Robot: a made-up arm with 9 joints. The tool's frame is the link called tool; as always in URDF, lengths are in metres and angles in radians. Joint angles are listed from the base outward.
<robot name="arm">
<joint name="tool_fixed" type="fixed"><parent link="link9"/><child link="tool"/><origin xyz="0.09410 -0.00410 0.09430" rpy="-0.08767 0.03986 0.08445"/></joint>
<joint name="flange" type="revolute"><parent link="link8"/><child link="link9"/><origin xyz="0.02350 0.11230 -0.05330" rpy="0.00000 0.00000 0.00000"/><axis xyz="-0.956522 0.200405 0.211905"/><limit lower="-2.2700" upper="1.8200"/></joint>
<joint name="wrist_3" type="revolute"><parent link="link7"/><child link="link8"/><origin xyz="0.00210 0.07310 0.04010" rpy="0.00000 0.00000 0.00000"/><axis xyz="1 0 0"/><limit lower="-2.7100" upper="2.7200"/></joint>
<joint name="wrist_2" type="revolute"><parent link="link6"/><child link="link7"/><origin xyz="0.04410 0.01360 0.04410" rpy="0.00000 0.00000 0.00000"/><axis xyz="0 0 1"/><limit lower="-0.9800" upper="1.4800"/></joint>
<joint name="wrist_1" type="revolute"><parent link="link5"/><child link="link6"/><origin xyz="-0.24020 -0.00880 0.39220" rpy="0.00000 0.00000 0.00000"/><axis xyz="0 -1 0"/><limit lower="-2.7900" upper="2.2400"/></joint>
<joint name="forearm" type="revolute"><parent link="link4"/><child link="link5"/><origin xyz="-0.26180 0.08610 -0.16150" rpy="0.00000 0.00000 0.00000"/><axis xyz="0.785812 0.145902 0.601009"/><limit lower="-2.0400" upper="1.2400"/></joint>
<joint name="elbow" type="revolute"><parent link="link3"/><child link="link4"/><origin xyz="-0.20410 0.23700 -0.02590" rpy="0.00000 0.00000 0.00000"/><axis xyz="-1 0 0"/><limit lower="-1.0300" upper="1.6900"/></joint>
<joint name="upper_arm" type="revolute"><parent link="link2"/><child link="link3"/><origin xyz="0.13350 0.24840 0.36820" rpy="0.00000 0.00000 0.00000"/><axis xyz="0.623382 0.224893 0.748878"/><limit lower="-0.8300" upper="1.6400"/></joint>
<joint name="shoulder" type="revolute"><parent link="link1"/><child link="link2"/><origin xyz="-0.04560 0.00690 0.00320" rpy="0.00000 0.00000 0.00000"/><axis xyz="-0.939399 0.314 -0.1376"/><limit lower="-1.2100" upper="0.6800"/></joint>
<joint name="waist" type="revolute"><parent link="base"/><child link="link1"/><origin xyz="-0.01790 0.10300 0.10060" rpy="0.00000 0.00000 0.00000"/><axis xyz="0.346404 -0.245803 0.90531"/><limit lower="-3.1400" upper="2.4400"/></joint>
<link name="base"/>
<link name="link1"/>
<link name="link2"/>
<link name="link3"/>
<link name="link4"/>
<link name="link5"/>
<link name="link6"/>
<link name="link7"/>
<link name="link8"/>
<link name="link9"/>
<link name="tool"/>
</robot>
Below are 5 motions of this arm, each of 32 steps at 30 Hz.
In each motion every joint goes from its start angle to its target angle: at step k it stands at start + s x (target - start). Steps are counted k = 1, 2, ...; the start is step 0. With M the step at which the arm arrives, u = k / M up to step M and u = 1 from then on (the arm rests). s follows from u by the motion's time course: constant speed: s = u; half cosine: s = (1 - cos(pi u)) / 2; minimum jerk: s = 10 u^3 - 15 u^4 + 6 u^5.
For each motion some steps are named. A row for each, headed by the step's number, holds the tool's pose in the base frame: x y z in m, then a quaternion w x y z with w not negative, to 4 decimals.
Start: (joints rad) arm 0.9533 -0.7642 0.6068 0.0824 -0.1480 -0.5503 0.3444 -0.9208 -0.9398
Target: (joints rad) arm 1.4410 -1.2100 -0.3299 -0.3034 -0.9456 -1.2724 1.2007 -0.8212 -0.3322
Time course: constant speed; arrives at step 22
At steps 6, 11, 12, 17, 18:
6: -0.4377 -0.8824 0.4156 0.4651 0.3619 -0.0582 0.8058
11: -0.4533 -0.9203 0.4686 0.4289 0.3535 -0.0217 0.8310
12: -0.4515 -0.9265 0.4828 0.4198 0.3549 -0.0129 0.8352
17: -0.4151 -0.9479 0.5698 0.3675 0.3774 0.0360 0.8492
18: -0.4022 -0.9497 0.5898 0.3561 0.3849 0.0465 0.8503

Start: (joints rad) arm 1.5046 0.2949 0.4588 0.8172 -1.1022 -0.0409 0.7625 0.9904 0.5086
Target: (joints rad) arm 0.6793 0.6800 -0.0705 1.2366 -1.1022 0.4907 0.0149 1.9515 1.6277
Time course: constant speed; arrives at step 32
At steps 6, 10, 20, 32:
6: -1.0849 0.0540 -0.2295 0.6207 -0.4927 -0.3955 0.4643
10: -1.0529 0.2078 -0.2819 0.6003 -0.5692 -0.4015 0.3930
20: -0.8792 0.4691 -0.4506 0.4662 -0.7536 -0.3838 0.2597
32: -0.6300 0.5008 -0.6610 0.1931 -0.9092 -0.2970 0.2185

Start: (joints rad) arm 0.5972 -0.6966 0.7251 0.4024 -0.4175 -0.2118 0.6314 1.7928 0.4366
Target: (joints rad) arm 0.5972 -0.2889 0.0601 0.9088 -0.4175 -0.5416 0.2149 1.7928 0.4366
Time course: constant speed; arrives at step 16
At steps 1, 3, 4, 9, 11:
1: -0.7469 -0.5699 0.7190 0.3775 0.5631 0.1926 0.7095
3: -0.8031 -0.4398 0.7597 0.4703 0.5541 0.1970 0.6580
4: -0.8261 -0.3723 0.7737 0.5153 0.5469 0.1969 0.6298
9: -0.8901 -0.0298 0.7802 0.7191 0.4833 0.1735 0.4682
11: -0.8926 0.1014 0.7551 0.7882 0.4454 0.1534 0.3960

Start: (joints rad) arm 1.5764 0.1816 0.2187 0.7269 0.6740 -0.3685 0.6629 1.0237 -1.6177
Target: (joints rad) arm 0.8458 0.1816 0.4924 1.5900 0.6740 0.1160 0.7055 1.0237 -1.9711
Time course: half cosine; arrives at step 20
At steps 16, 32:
16: -0.9133 -0.1763 0.5426 0.5835 0.4746 0.6494 0.1119
32: -0.9231 -0.1215 0.5489 0.6011 0.4801 0.6318 0.0954

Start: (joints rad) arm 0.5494 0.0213 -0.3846 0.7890 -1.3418 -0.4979 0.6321 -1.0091 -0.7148
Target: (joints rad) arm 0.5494 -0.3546 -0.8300 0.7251 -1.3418 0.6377 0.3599 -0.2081 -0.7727
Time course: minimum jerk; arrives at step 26
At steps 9, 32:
9: -0.3761 0.7916 -0.0715 0.5788 -0.7724 -0.0992 -0.2418
32: -0.2241 0.9085 0.0178 0.6231 -0.7103 -0.3225 -0.0572

